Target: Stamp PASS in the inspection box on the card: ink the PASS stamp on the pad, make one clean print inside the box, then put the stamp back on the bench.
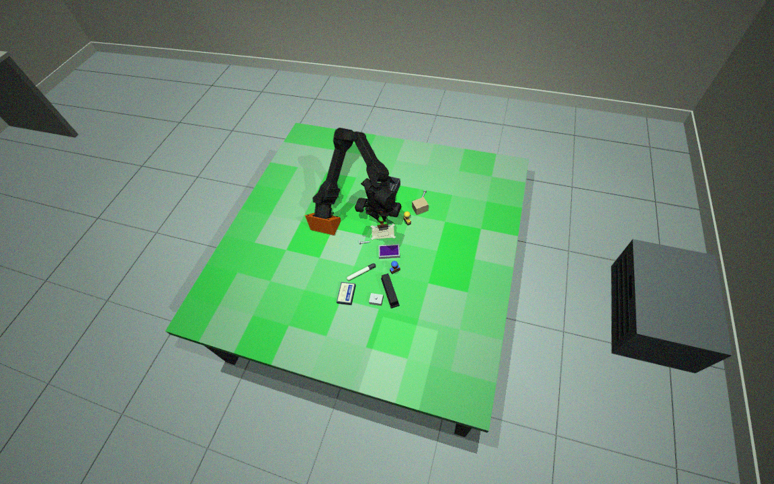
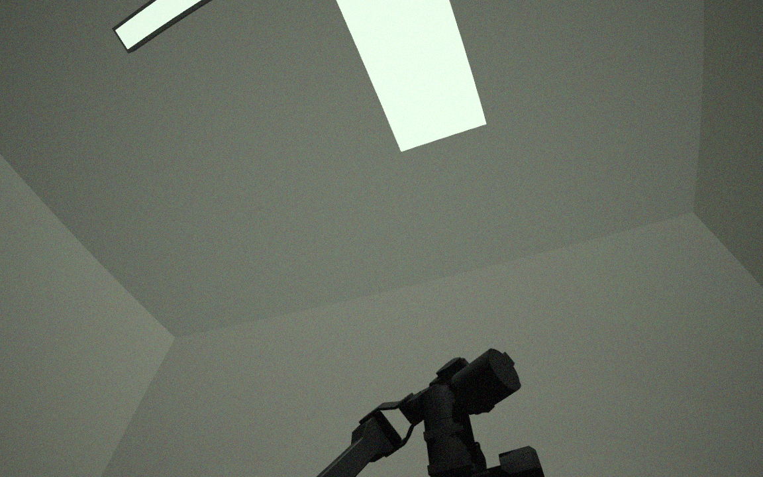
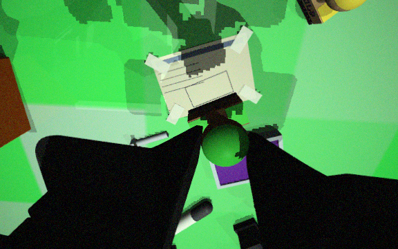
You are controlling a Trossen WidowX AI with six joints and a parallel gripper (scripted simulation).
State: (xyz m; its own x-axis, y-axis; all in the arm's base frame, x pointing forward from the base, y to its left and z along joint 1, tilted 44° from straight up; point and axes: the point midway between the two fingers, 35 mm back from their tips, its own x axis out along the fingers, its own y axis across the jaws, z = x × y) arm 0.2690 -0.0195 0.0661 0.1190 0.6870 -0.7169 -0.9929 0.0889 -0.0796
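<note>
Now: gripper tip 11 cm above the cream card, 1 cm to the right of it and 1 cm past it. From my gripper tip the other things lie so: red stamp: 11 cm to the left, 9 cm below, 5 cm behind; green-knobbed stamp: 2 cm below; purple ink pad: 10 cm below, 9 cm to the right, 5 cm ahead.
</note>
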